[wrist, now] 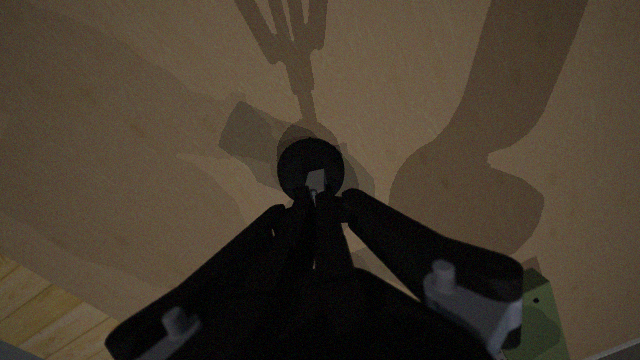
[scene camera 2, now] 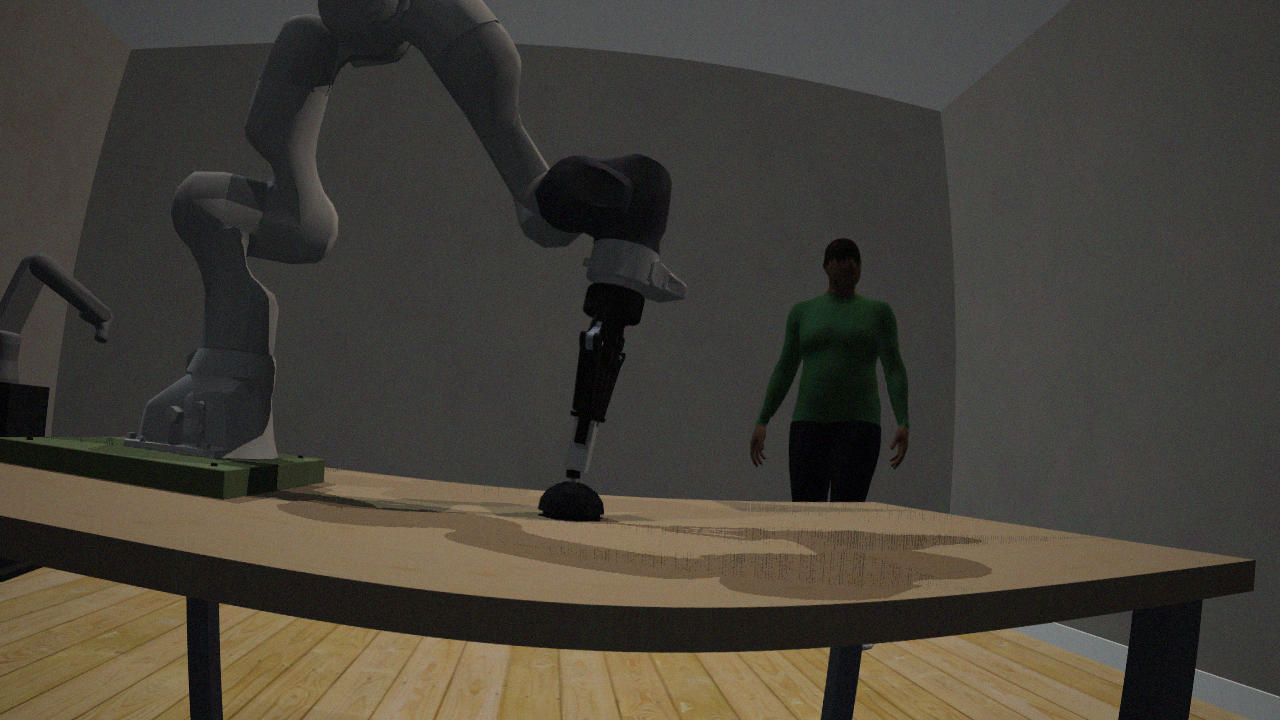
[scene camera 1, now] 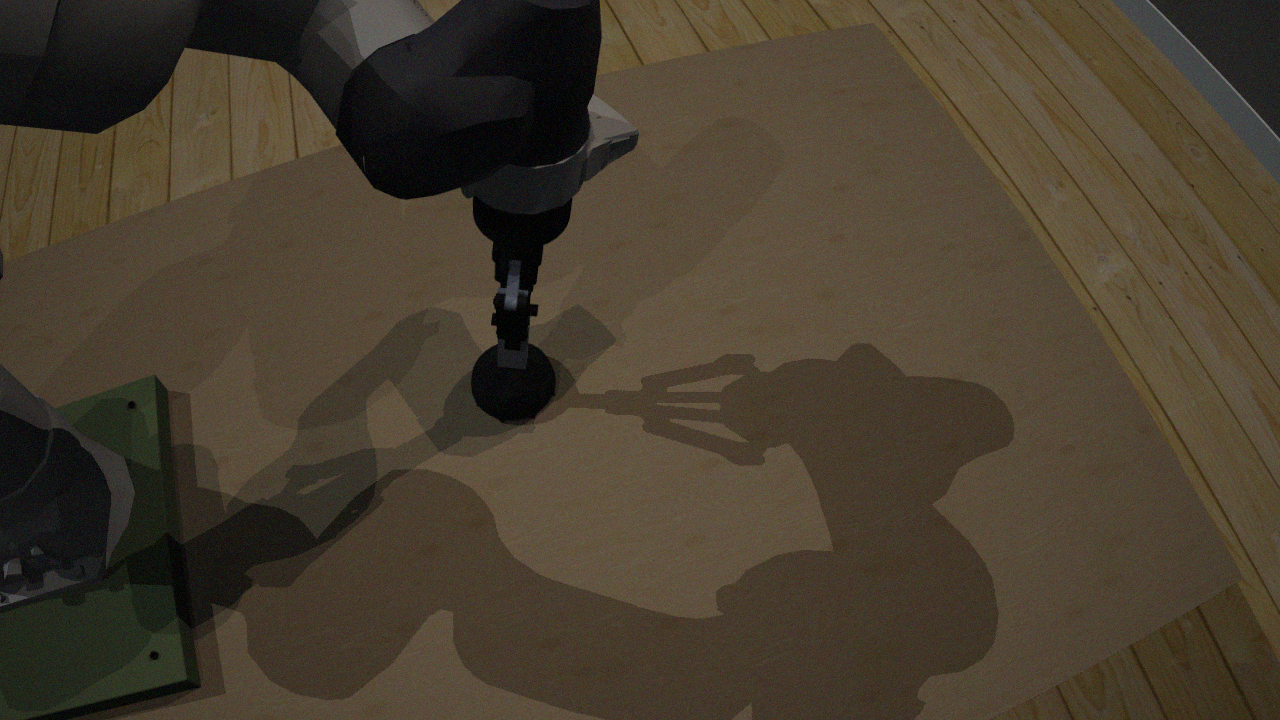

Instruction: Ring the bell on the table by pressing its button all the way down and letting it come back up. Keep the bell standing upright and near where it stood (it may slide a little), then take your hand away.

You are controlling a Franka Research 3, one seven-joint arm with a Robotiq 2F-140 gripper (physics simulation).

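The bell [scene camera 1: 513,395] [scene camera 2: 571,504] [wrist: 310,154] is a black dome standing upright on the wooden table. My gripper [scene camera 1: 512,361] [scene camera 2: 573,471] [wrist: 319,182] is shut and empty, pointing down with a slight tilt. Its fingertips are at the top centre of the dome, with no clear gap showing between them and the bell in the scene camera 2 view. The button is hidden under the fingertips, so how far it is pressed cannot be told.
The green base plate [scene camera 1: 174,667] [scene camera 2: 179,477] [wrist: 542,295] of the arm lies on the table [scene camera 1: 984,295] [scene camera 2: 1029,573]. A person in a green top [scene camera 2: 839,358] stands behind the table. Another robot arm [scene camera 2: 67,286] shows at the far left.
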